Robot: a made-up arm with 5 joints. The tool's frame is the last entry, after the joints.
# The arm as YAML. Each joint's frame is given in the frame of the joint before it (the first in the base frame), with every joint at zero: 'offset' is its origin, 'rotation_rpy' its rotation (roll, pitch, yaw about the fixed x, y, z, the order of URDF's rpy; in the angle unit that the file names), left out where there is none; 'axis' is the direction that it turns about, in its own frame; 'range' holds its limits. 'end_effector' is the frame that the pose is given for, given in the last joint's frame.
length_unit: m
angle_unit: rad
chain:
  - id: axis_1
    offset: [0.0, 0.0, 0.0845]
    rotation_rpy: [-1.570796, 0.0, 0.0]
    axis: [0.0, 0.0, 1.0]
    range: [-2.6, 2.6]
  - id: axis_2
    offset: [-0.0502, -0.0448, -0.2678]
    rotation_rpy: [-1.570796, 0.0, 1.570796]
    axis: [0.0, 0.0, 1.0]
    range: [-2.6, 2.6]
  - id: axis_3
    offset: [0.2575, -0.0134, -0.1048]
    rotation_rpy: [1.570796, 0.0, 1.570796]
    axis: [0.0, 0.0, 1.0]
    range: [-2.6, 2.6]
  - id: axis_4
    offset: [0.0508, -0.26, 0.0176]
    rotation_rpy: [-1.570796, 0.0, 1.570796]
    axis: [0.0, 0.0, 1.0]
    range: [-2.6, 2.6]
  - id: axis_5
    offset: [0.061, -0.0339, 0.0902]
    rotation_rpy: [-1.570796, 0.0, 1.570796]
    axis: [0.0, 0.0, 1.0]
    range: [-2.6, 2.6]
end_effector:
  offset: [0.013, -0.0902, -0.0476]
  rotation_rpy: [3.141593, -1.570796, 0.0]
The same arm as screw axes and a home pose.
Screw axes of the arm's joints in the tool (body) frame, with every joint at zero. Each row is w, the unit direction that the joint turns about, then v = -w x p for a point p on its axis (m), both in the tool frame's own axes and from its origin. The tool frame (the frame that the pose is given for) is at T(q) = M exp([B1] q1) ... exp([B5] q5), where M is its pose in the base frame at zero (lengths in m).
B1: w 0 1 -0.000001 v -0.2512 0 -0.206
B2: w -1 0 0.000001 v 0 -0.296 -0.143
B3: w -0.000001 -0.000001 -1 v 0.1296 -0.1514 0
B4: w 0 1 -0.000001 v -0.0209 0 0.1086
B5: w 1 0 -0.000001 v 0 -0.013 0.0902
M =
1 0 -0.000001 0.206
0 1 -0.000001 -0.1248
0.000001 0.000001 1 -0.1667
0 0 0 1
Joint limits (rad, base to tool): -2.6..2.6 -2.6..2.6 -2.6..2.6 -2.6..2.6 -2.6..2.6

